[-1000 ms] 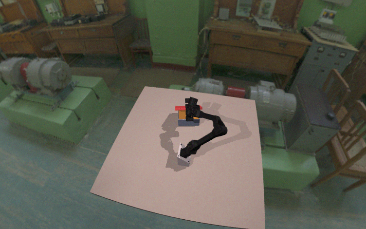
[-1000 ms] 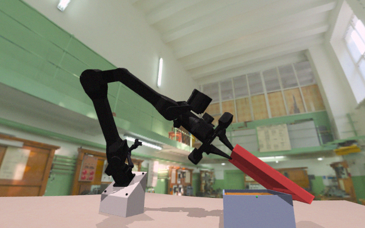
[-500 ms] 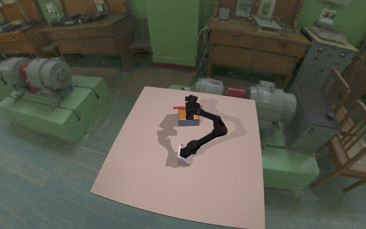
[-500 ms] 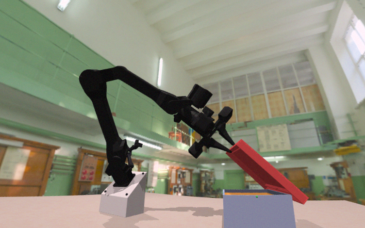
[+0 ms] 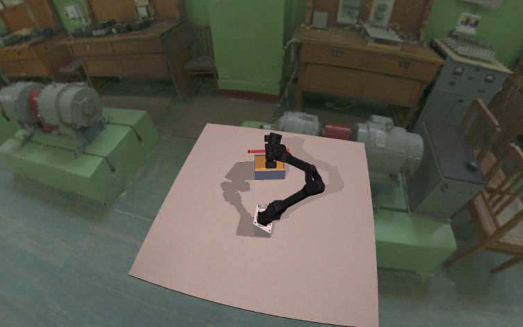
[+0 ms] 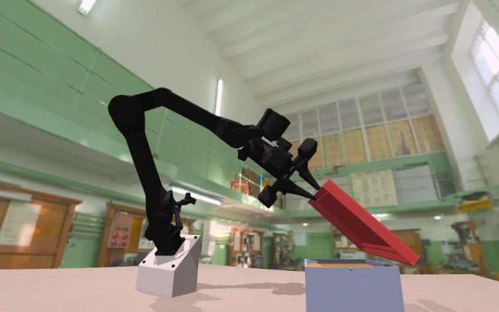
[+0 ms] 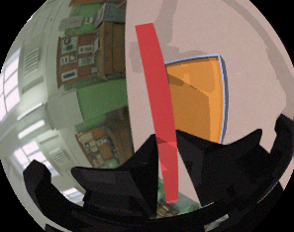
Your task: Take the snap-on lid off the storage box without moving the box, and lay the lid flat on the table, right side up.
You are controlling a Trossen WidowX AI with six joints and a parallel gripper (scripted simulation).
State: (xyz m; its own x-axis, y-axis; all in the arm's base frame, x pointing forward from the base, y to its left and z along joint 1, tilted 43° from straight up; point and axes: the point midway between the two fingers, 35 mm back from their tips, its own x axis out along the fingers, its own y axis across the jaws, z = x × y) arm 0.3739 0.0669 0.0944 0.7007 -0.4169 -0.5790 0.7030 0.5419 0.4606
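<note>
Now: gripper tip 6 cm short of the lid, 6 cm above it and 2 cm to the right of it. The rest, counted from my gripper tip: grey-blue storage box 18 cm below, 3 cm ahead.
</note>
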